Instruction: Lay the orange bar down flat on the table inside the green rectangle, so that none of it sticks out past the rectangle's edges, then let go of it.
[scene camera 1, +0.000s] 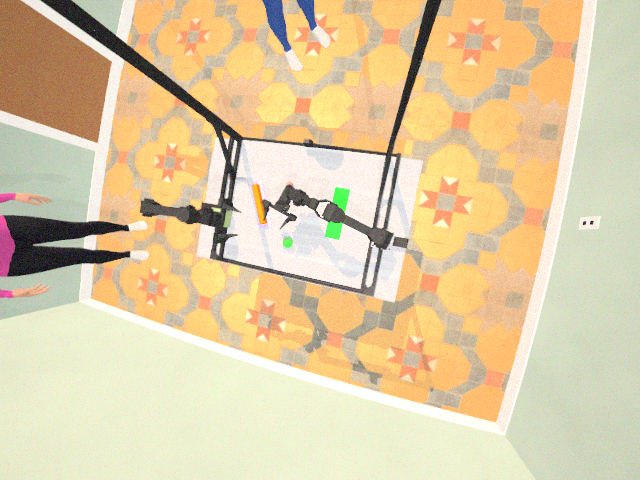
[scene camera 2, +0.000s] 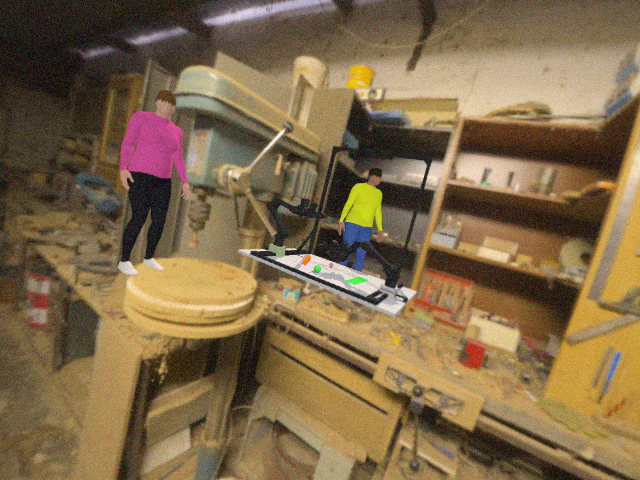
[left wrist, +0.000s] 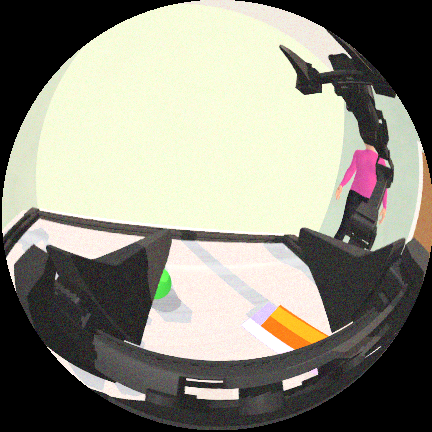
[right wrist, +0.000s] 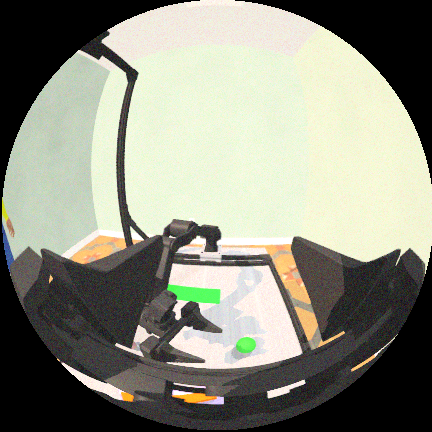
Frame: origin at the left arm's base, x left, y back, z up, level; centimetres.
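Where they show: left gripper, fingertip midpoint: (scene camera 1: 271, 225) (scene camera 2: 321, 248) (left wrist: 237, 235) (right wrist: 214, 345); right gripper, fingertip midpoint: (scene camera 1: 239, 223) (scene camera 2: 324, 216) (right wrist: 229, 243); left arm's base, link origin: (scene camera 1: 383, 239) (scene camera 2: 390, 286) (right wrist: 210, 248); right arm's base, link origin: (scene camera 2: 278, 245).
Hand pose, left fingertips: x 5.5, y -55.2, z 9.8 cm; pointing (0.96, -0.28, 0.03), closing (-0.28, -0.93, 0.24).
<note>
Each offset is from my left fingertips to the top centre of the thing.
The orange bar {dy -16.0, dx -9.6, dz -12.8 cm} (scene camera 1: 259, 203) (scene camera 2: 306, 260) (left wrist: 295, 330) (right wrist: 195, 398) lies flat on a pale lilac strip at the left of the table in scene camera 1. The green rectangle (scene camera 1: 340, 198) (scene camera 2: 356, 280) (right wrist: 200, 295) is flat on the table to the right, partly hidden under the left arm. My left gripper (scene camera 1: 273, 222) (left wrist: 237, 235) (right wrist: 214, 345) is open and empty, above the table close to the right side of the bar's lower end in scene camera 1. My right gripper (scene camera 1: 238, 223) (left wrist: 300, 35) (right wrist: 229, 243) is open and empty, high above the table's left edge.
A green ball {dy +5.9, dx +8.1, dz -10.7 cm} (scene camera 1: 287, 242) (scene camera 2: 317, 268) (left wrist: 162, 284) (right wrist: 246, 345) sits below the left gripper in scene camera 1. A small pink object {dy -0.4, dx -23.9, dz -12.6 cm} (scene camera 1: 290, 183) (scene camera 2: 330, 265) is beside the left wrist there. A pale green block (scene camera 2: 277, 250) is at the right arm's base. Black rails edge the table.
</note>
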